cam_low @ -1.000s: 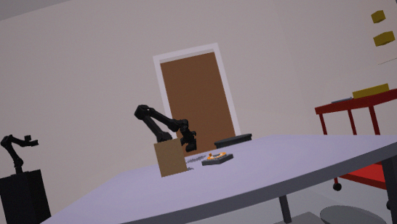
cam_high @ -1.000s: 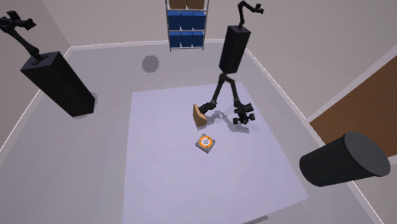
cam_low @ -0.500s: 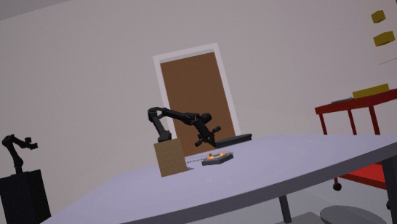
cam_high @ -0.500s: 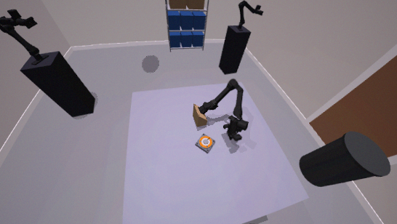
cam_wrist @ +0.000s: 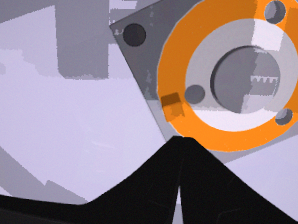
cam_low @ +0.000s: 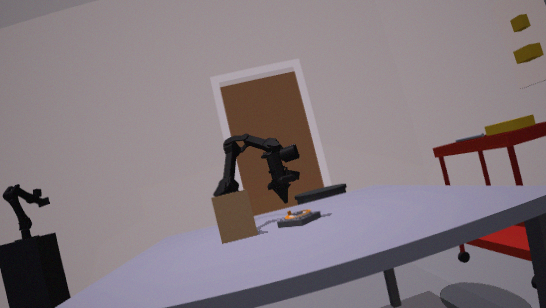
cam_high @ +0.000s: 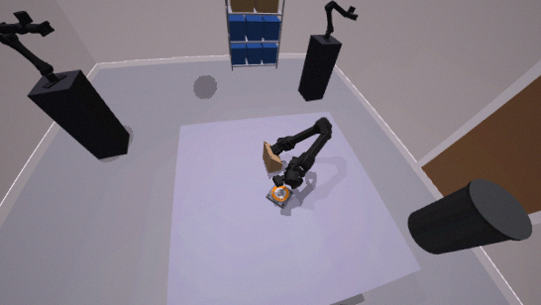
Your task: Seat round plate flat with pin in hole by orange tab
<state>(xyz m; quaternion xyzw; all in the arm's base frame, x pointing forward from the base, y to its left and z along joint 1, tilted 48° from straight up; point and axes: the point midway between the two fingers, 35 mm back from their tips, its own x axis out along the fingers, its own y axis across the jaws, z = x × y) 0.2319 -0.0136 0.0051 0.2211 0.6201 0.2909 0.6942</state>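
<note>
My gripper tip is 6 cm above the dark grey base, 4 cm to the left of it and 3 cm short of it.
</note>
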